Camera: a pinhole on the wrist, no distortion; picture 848 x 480 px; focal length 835.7 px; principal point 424.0 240.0 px. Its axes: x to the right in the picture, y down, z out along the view. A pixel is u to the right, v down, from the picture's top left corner.
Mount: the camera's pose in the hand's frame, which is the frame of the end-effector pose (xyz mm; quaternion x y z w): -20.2 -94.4 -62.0 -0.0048 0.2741 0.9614 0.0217
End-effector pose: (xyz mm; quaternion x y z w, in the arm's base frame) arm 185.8 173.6 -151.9 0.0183 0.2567 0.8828 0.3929
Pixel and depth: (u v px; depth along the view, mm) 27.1 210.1 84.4
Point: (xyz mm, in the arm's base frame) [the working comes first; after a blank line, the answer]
In the camera's frame: -40.1 -3.0 84.4

207.4 219.1 -170.4
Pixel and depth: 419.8 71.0 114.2
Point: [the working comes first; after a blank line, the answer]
In the camera's frame: -0.6 -23.1 114.2

213.8 178.9 -135.8
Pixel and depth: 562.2 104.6 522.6
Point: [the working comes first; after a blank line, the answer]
In the camera's frame: 86.4 -84.7 522.6

158.9 106.2 276.3
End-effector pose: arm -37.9 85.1 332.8 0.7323 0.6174 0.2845 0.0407
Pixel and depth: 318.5 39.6 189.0
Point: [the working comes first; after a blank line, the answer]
In the camera's frame: -23.9 -45.3 189.0

35.4 102.7 289.8
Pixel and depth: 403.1 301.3 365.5
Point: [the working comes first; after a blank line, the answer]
In the camera's frame: -9.1 26.8 365.5

150.3 133.7 140.1
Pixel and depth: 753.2 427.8 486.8
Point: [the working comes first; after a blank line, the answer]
In the camera's frame: 191.8 109.4 486.8

202.8 -14.4 -52.8
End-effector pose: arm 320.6 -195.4 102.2 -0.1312 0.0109 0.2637 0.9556
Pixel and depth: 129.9 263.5 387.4
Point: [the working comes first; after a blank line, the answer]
In the camera's frame: -136.3 10.9 387.4

359.3 12.5 334.6
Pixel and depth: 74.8 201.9 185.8
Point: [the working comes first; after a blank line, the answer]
In the camera's frame: -77.6 -8.5 185.8

362.3 -136.0 184.9
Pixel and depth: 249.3 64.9 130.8
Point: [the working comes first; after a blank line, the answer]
In the camera's frame: -27.3 -27.4 130.8

328.0 -184.7 136.3
